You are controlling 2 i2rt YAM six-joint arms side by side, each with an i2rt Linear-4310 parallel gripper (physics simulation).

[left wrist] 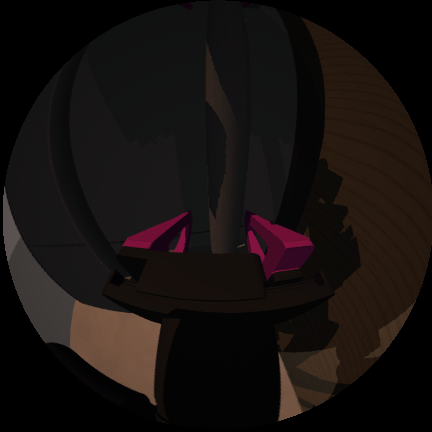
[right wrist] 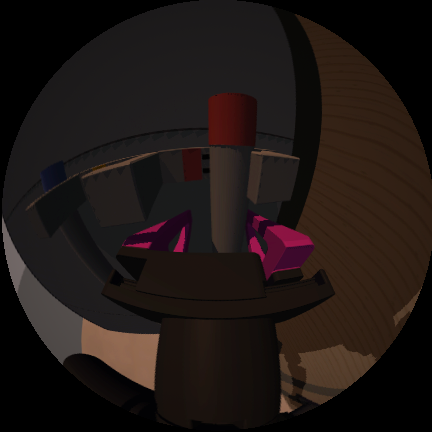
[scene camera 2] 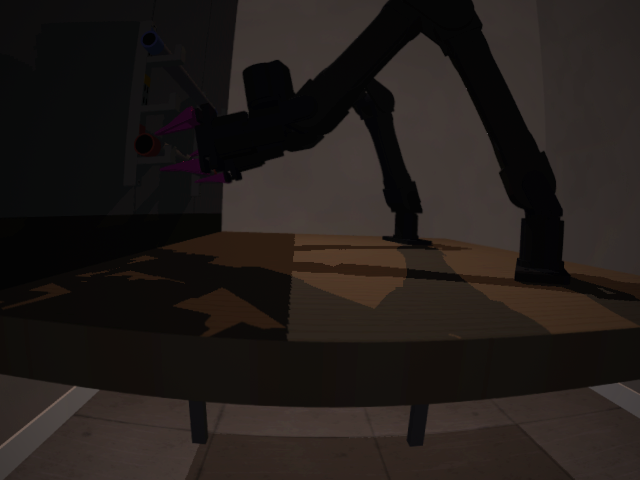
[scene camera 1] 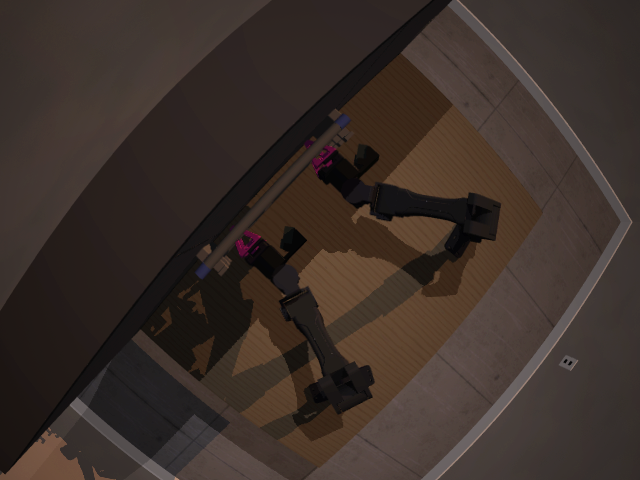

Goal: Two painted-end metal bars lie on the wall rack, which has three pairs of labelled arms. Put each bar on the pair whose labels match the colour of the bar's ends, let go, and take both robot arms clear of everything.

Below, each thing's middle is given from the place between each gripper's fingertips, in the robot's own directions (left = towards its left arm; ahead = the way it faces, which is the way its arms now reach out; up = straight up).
Labels:
The red-ended bar [right wrist: 231,116] lies 150 mm to the left of my right hand and 20 mm behind it. Also, from my right hand: blue-ended bar [scene camera 1: 268,197] (160 mm to the left, 140 mm above, 10 mm behind).
My left gripper is now 2 cm past the red-ended bar and 13 cm to the left of it. From my left hand the other things lie so: blue-ended bar: 2 cm behind, 12 cm to the right, 14 cm above.

